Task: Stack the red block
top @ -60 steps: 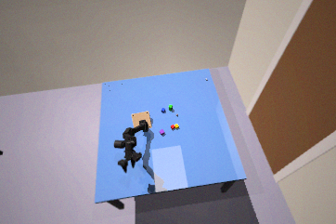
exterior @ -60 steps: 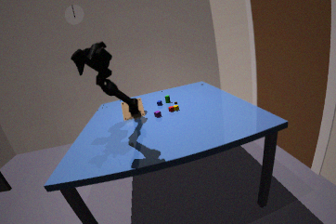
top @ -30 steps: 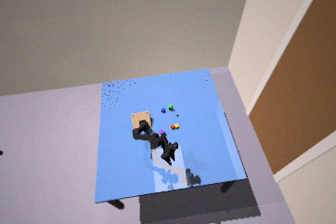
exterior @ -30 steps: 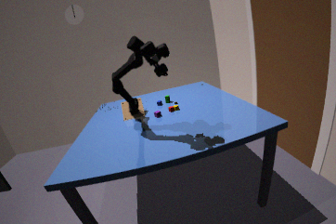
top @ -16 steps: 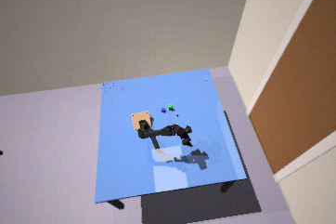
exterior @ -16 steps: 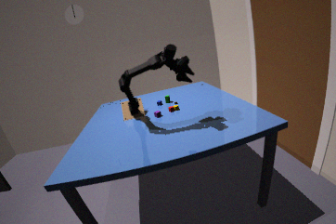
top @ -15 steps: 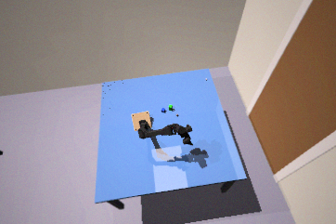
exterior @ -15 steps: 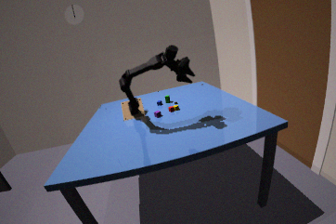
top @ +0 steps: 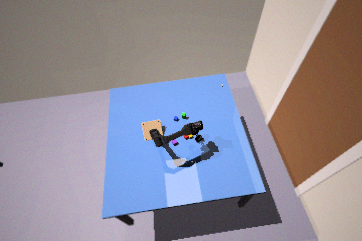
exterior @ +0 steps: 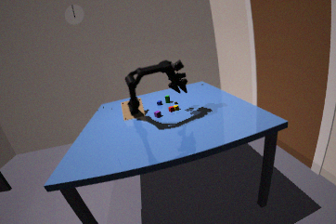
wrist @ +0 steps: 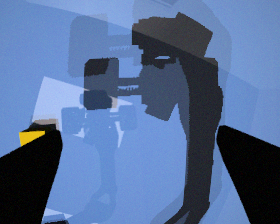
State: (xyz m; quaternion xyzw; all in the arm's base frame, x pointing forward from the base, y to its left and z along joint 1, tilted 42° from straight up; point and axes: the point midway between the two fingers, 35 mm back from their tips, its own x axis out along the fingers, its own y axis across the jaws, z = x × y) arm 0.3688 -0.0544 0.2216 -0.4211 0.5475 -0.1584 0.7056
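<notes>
My gripper tip is 13 cm above the red block, 9 cm to the right of it and 9 cm past it. The rest, counted from my gripper tip: purple block: 21 cm behind, 13 cm below, 6 cm to the left; yellow block: 13 cm below, 9 cm to the left, 5 cm behind; small dark cube: 22 cm to the left, 14 cm below, 1 cm behind.
</notes>
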